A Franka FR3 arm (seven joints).
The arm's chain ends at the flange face. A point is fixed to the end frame.
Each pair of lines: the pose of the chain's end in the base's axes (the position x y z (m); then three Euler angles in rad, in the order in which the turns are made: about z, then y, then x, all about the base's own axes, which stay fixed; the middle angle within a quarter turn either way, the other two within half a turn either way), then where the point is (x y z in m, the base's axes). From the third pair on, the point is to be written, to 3 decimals.
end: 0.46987, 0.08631, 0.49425, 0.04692, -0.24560, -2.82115
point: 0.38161 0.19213 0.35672
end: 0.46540, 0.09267, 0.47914, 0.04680, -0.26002, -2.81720
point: 0.37478 0.19861 0.34325
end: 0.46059, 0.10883, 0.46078, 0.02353, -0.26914, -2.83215
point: 0.367 0.211 0.324
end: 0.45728, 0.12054, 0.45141, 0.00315, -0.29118, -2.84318
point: 0.359 0.220 0.316
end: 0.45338, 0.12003, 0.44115, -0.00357, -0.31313, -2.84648
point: 0.352 0.218 0.307
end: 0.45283, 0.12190, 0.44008, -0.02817, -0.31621, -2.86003
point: 0.349 0.217 0.305
